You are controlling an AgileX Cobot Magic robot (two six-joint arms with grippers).
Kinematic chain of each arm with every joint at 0, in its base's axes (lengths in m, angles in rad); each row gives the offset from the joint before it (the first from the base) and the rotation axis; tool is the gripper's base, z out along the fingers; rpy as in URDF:
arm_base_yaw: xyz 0 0 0.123 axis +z
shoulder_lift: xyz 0 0 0 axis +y
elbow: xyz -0.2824 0 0.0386 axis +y
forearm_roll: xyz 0.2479 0 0.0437 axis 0.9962 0 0.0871
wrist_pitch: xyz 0 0 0 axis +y
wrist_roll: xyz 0.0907 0 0.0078 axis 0.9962 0 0.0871
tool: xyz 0 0 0 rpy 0 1.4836 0
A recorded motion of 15 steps. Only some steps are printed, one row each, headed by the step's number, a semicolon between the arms.
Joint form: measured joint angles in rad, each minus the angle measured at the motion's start. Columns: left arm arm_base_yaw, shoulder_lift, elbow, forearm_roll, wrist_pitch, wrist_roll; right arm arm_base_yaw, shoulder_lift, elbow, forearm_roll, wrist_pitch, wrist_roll.
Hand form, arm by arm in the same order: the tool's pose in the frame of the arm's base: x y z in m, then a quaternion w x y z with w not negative. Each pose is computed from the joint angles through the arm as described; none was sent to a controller.
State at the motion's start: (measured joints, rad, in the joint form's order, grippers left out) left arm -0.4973 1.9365 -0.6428 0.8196 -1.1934 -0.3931; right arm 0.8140 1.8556 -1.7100 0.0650 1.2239 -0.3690
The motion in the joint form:
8: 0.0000 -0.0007 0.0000 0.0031 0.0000 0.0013; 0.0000 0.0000 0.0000 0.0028 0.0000 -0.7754
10: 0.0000 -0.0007 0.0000 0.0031 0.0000 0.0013; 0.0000 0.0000 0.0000 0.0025 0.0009 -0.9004
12: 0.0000 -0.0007 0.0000 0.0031 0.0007 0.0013; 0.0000 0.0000 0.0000 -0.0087 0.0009 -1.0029
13: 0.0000 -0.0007 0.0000 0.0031 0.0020 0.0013; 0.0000 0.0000 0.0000 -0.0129 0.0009 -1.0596
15: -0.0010 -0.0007 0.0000 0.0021 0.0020 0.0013; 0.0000 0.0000 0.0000 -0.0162 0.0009 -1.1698
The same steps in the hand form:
8: 0.2452 -0.2036 0.1357 0.51228 0.39991 0.63192 -0.42227; 0.2662 0.2903 0.3033 0.14717 -0.81715 0.55724 0.00912
10: 0.2452 -0.2036 0.1357 0.51228 0.39991 0.63192 -0.42227; 0.2661 0.2902 0.3033 0.14699 -0.85045 0.50511 -0.00013
12: 0.2452 -0.2036 0.1356 0.51213 0.39998 0.63214 -0.42206; 0.2668 0.2896 0.3033 0.14530 -0.87587 0.45996 -0.01294
13: 0.2452 -0.2036 0.1355 0.51185 0.40011 0.63256 -0.42166; 0.2671 0.2893 0.3032 0.14426 -0.88879 0.43459 -0.01902
15: 0.2451 -0.2038 0.1355 0.51185 0.40001 0.63252 -0.42181; 0.2673 0.2891 0.3032 0.14243 -0.91154 0.38470 -0.02845

